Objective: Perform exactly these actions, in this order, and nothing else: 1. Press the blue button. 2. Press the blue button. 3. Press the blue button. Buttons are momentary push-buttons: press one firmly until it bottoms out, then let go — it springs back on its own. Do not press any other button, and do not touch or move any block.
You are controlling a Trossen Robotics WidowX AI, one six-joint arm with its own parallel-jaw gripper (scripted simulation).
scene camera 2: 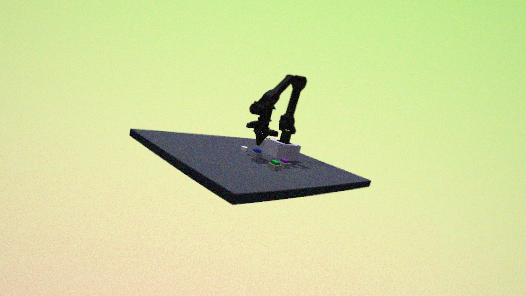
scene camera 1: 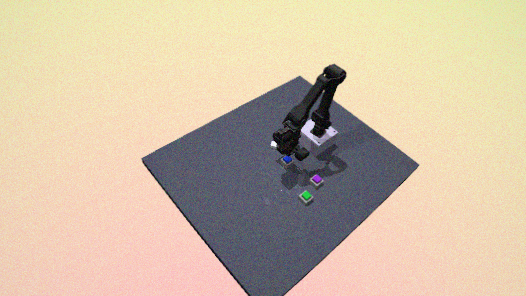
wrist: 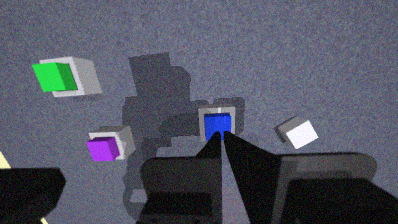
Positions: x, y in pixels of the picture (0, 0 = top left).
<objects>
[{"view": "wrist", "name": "my gripper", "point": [221, 135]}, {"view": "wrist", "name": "small white block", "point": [297, 132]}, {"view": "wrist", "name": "green button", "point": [52, 76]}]
</objects>
